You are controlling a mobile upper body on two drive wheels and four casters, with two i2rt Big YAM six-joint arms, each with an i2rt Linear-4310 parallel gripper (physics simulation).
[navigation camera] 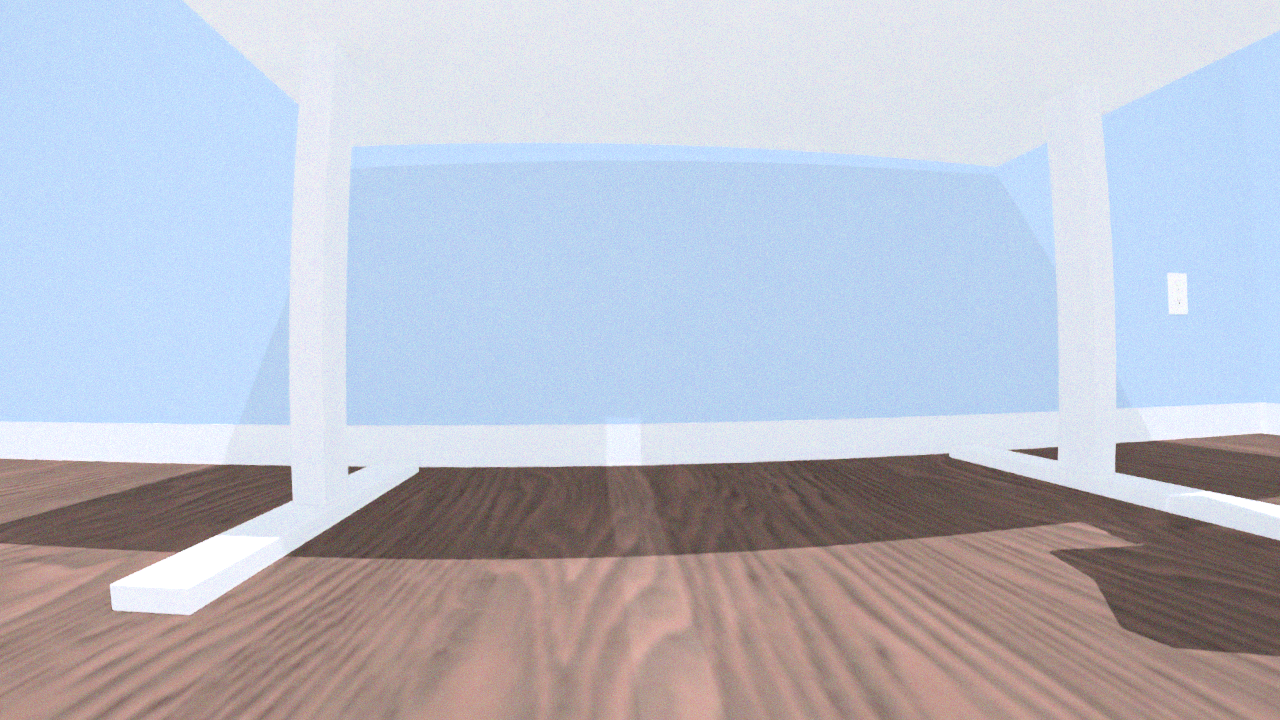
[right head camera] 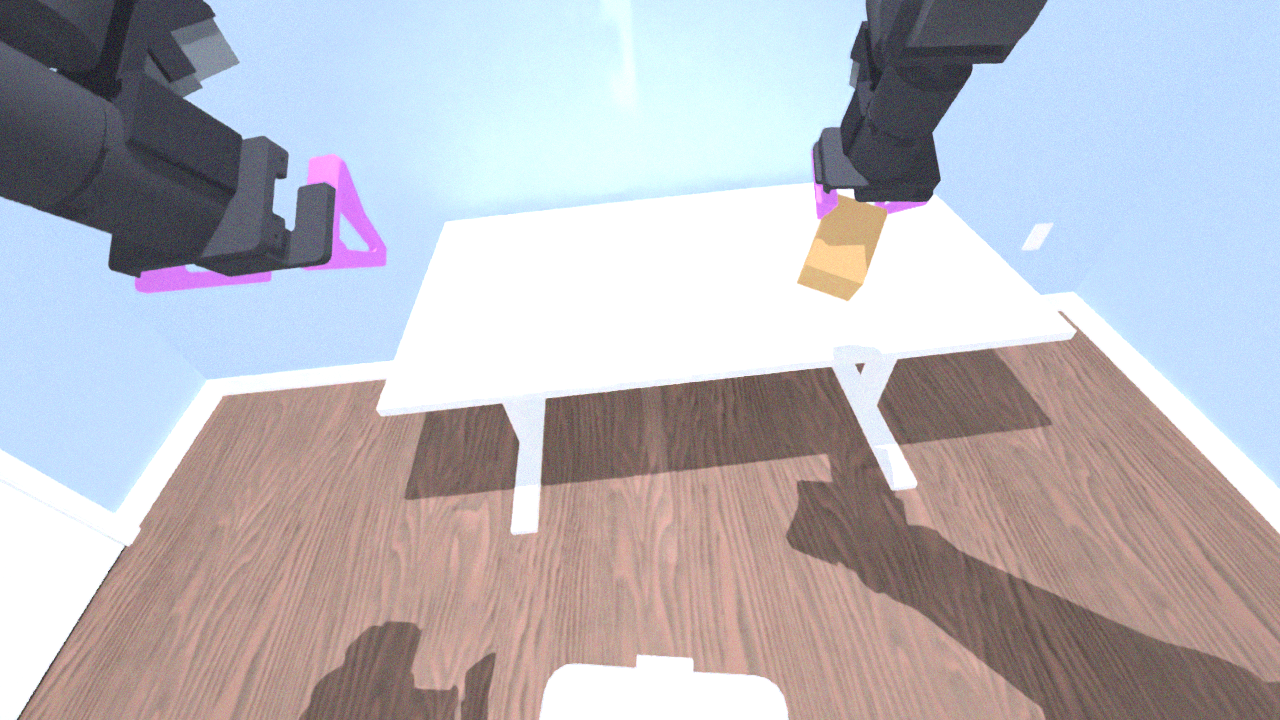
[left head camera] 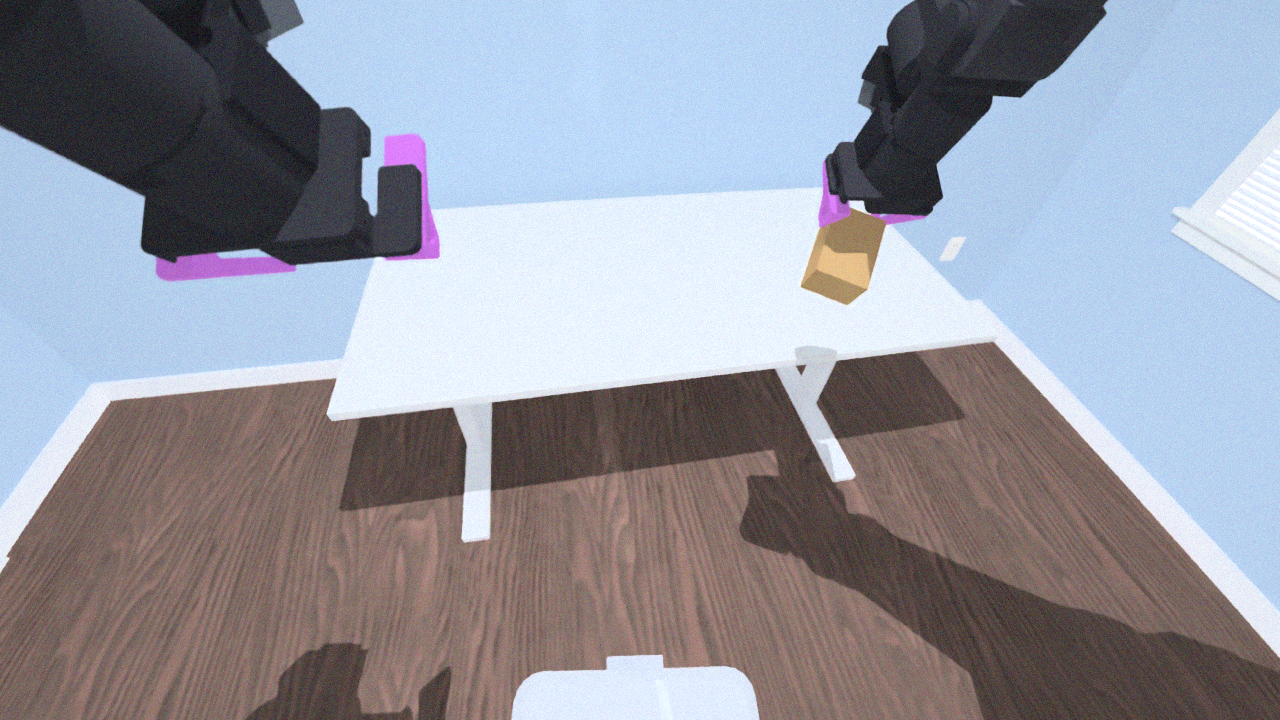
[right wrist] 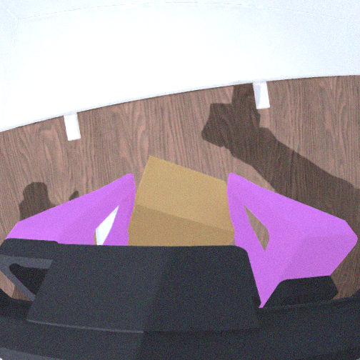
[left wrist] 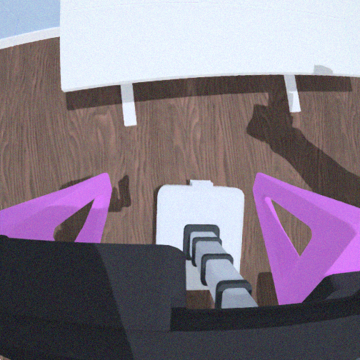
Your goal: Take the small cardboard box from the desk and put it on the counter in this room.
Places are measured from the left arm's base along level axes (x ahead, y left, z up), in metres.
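Where they show: left gripper, fingertip midpoint: (right head camera: 325, 264) (left head camera: 365, 255); right gripper, fingertip midpoint: (right head camera: 846, 213) (left head camera: 845, 222).
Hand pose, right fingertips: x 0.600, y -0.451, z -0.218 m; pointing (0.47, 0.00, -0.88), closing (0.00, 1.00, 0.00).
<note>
Each offset is from my right fingertips to the top centre of the thing. "spot": to the spot under its first point. Level surfaces: height alone.
The small cardboard box @(dz +0.030, dx -0.041, dy +0.011 m) (left head camera: 843, 255) (right head camera: 843, 248) (right wrist: 182, 200) is tan and hangs tilted between the magenta fingers of my right gripper (right wrist: 180, 181), which is shut on it. In both head cameras the box appears in front of the right part of the white desk @(dz -0.472 m) (left head camera: 572, 295) (right head camera: 626, 295), held up in the air. My left gripper (left wrist: 181, 180) is open, with its fingers wide apart and no object between them; in the head cameras it shows at the upper left. The counter does not show in these views.
The desk's left leg (left head camera: 478, 474) (navigation camera: 317, 286) and right leg (left head camera: 819, 420) (navigation camera: 1083, 295) stand on the brown wood floor @(dz -1.192 m) (left head camera: 608, 582). Blue walls meet behind the desk. A window @(spot: dz -0.282, dx +0.675, dy -1.561 m) (left head camera: 1244, 205) is at the right. The robot's white base (left head camera: 635, 694) (left wrist: 200, 205) shows below.
</note>
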